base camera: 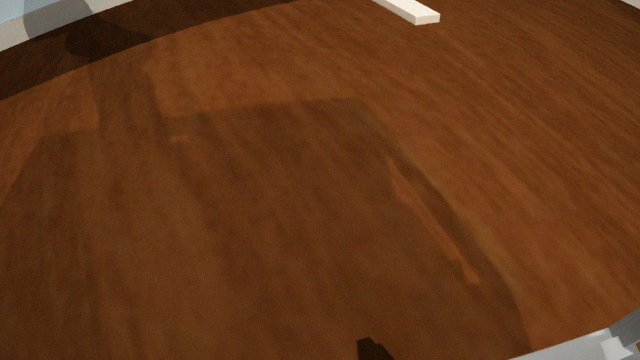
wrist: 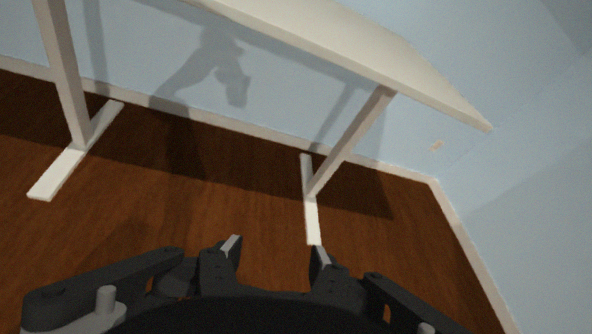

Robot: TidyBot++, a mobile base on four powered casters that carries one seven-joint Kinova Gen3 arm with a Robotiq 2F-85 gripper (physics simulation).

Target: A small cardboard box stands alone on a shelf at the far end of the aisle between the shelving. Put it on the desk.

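Frame: origin at the arm's base, x ahead, y left, z up, level; centimetres.
Seen in the pictures: gripper, fingertip midpoint: [wrist: 275, 254].
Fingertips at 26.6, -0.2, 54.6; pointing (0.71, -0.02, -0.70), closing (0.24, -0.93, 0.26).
Offsets run from my fingertips to a thing's top centre, as dx, dy, dz. "spot": to the spot under its first point. Level surfaces: height alone.
My gripper [wrist: 275, 254] shows at the bottom of the wrist view, its two dark fingers standing partly apart and still. They are shut on the small cardboard box, but the box itself does not show in either view. The white desk @[dz +0.7] [wrist: 345, 47] stands ahead against the blue wall, with its top above the gripper's level. Its right leg @[spot: +95.2, -18.6, -42.7] [wrist: 348, 137] slants down to a white foot [wrist: 311, 213] [base camera: 407, 10] just beyond the fingertips. Its left leg @[spot: +52.4, +92.9, -70.5] [wrist: 78, 108] is at the left edge.
The floor @[dz -94.3] [base camera: 318, 198] is brown wood. A white baseboard [wrist: 461, 235] runs along the blue wall [wrist: 287, 94] and turns a corner at the right. The arm's shadow falls on the wall under the desk. A corner of my base [base camera: 595, 343] shows at the lower right.
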